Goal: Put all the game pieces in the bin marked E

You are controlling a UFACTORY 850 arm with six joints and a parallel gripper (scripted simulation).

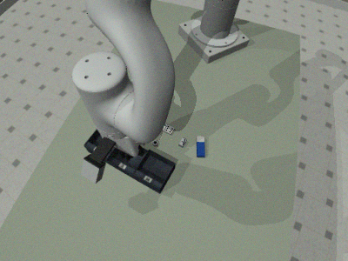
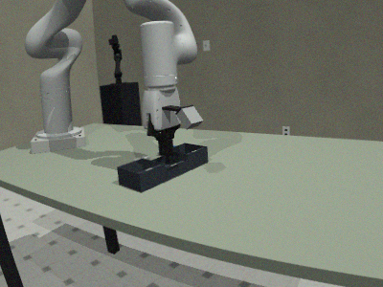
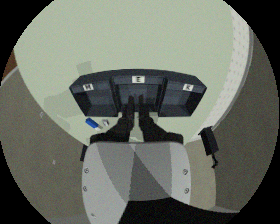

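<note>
The dark three-part bin lies 50 mm below my hand. Round my hand: cream domino: 110 mm behind, 70 mm below; white domino: 140 mm behind, 60 mm to the left, 70 mm below; dark ring: 80 mm behind, 50 mm to the left, 70 mm below.
</note>
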